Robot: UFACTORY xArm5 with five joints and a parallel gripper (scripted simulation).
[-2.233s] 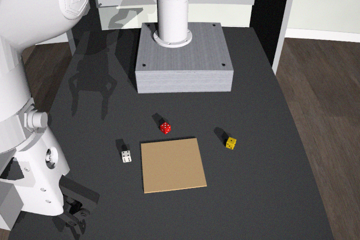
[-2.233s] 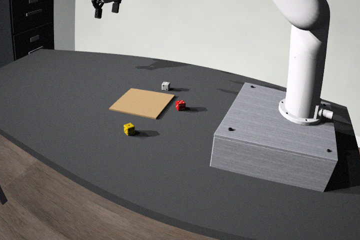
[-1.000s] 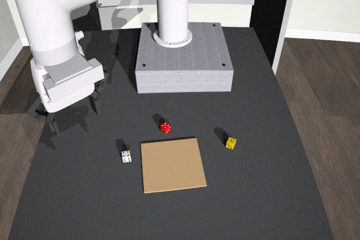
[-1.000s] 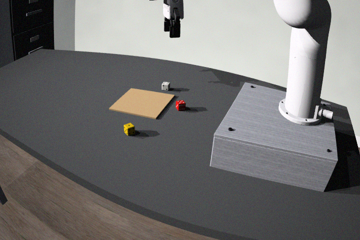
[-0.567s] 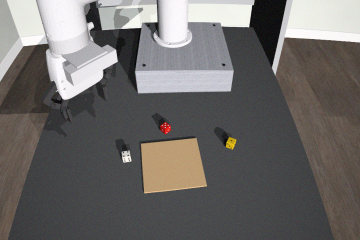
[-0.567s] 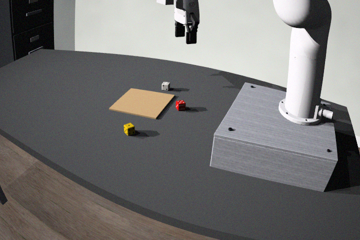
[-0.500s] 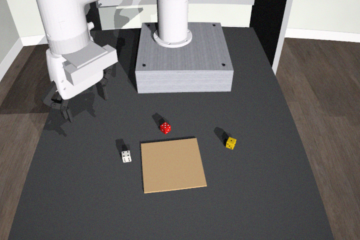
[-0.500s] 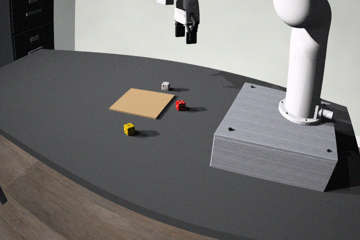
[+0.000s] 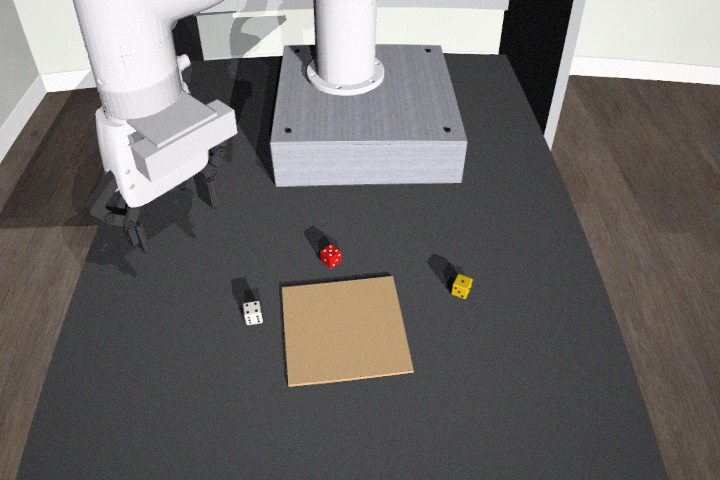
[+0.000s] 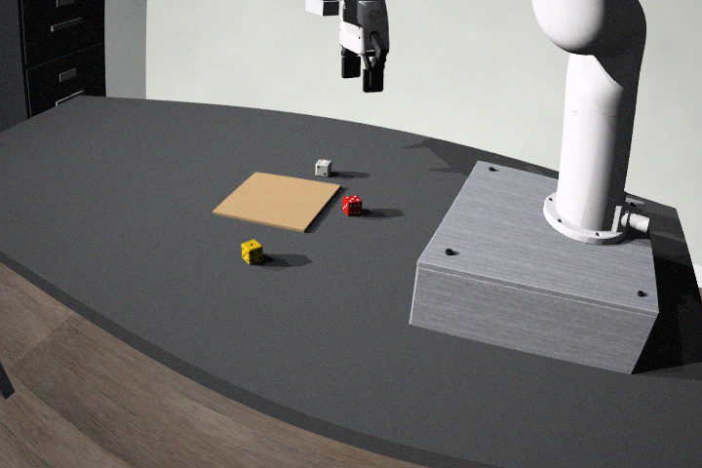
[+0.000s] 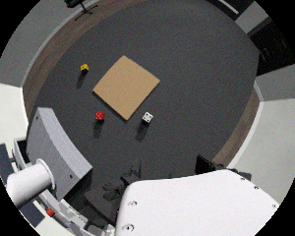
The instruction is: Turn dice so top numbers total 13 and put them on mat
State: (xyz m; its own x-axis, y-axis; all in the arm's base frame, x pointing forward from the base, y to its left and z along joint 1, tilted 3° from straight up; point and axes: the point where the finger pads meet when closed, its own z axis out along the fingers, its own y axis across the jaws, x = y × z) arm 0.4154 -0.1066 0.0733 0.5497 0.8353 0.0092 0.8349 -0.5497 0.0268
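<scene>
My gripper is now 150 mm to the right of the red die, 140 mm above it and 90 mm past it. The rest, counted from my hand: yellow die: 320 mm to the left, 140 mm below, 70 mm behind; tan mat: 180 mm to the left, 150 mm below, 10 mm ahead; white die: 140 mm below, 70 mm to the left, 10 mm ahead.
</scene>
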